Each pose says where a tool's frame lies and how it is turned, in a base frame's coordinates. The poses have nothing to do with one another.
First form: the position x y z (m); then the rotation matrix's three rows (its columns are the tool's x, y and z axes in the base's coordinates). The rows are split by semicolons.
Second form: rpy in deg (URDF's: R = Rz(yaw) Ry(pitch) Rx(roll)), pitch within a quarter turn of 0, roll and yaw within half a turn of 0; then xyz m. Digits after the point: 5 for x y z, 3 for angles.
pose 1, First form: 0.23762, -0.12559, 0.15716; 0.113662, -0.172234, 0.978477; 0.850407, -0.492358, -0.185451; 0.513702, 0.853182, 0.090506
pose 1, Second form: 83.945, -30.911, 82.387, 0.23762, -0.12559, 0.15716
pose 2, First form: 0.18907, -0.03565, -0.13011; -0.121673, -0.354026, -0.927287; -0.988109, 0.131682, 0.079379; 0.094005, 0.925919, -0.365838
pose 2, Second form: 111.559, -5.394, -97.020, 0.18907, -0.03565, -0.13011
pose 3, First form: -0.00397, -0.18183, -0.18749; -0.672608, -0.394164, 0.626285; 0.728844, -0.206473, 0.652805; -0.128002, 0.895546, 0.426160
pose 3, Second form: 64.552, 7.354, 132.702, -0.00397, -0.18183, -0.18749
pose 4, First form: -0.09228, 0.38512, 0.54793; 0.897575, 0.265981, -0.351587; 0.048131, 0.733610, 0.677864; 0.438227, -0.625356, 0.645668
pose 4, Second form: -44.084, -25.991, 3.069, -0.09228, 0.38512, 0.54793
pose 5, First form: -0.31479, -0.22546, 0.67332; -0.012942, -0.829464, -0.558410; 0.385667, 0.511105, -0.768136; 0.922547, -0.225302, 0.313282
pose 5, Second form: -35.722, -67.301, 91.922, -0.31479, -0.22546, 0.67332
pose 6, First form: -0.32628, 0.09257, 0.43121; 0.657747, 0.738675, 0.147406; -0.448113, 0.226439, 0.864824; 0.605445, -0.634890, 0.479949
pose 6, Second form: -52.912, -37.261, -34.266, -0.32628, 0.09257, 0.43121
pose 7, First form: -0.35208, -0.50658, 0.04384; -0.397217, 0.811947, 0.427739; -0.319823, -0.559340, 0.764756; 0.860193, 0.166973, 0.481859
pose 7, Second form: 19.112, -59.338, -141.160, -0.35208, -0.50658, 0.04384
